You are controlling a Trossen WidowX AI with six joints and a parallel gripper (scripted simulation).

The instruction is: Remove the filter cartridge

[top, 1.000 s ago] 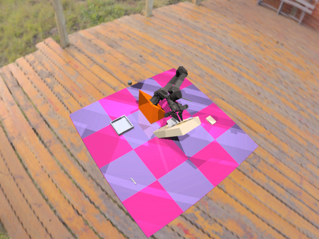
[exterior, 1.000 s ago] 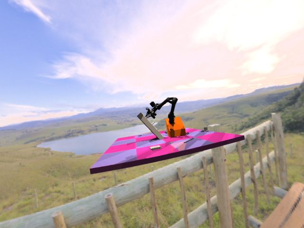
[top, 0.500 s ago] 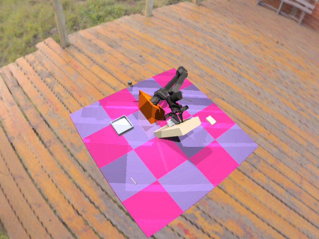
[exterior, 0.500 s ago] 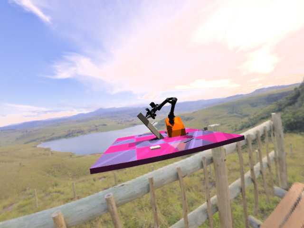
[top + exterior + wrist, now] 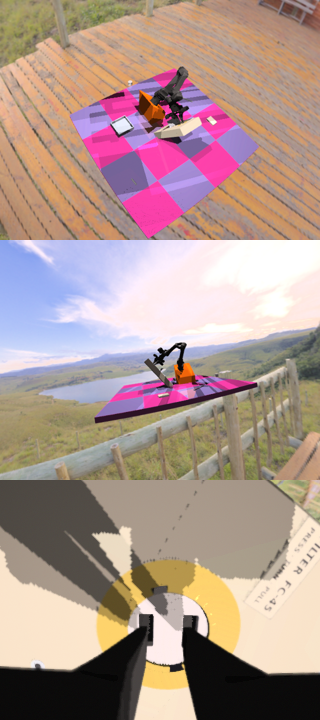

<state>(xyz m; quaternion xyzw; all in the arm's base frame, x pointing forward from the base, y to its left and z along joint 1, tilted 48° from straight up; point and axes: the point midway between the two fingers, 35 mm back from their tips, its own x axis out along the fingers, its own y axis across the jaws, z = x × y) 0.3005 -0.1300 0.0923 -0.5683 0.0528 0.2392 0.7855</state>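
Right now my gripper tip is 20 mm short of the round filter cartridge and 10 mm above it. Also, from my gripper tip: white block: 30 mm ahead, 440 mm to the left, 280 mm below; grey square tray: 420 mm behind, 260 mm to the right, 280 mm below; short stick: 60 mm ahead, 490 mm to the right, 280 mm below.
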